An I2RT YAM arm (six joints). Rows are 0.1 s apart.
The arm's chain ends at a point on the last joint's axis. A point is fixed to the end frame.
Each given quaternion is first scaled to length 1.
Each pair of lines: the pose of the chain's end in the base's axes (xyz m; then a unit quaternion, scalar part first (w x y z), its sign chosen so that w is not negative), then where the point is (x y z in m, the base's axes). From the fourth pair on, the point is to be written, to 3 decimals.
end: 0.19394 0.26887 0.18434 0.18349 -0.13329 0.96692 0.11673
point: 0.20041 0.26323 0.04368
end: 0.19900 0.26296 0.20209 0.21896 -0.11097 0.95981 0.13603
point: 0.21394 0.26483 0.06197
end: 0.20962 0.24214 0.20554 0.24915 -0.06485 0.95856 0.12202
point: 0.23152 0.24216 0.06633
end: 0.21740 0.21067 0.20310 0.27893 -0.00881 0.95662 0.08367
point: 0.246 0.202 0.065
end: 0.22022 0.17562 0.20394 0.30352 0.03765 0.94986 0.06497
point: 0.253 0.162 0.068
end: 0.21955 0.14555 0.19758 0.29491 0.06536 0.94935 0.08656
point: 0.250 0.139 0.060
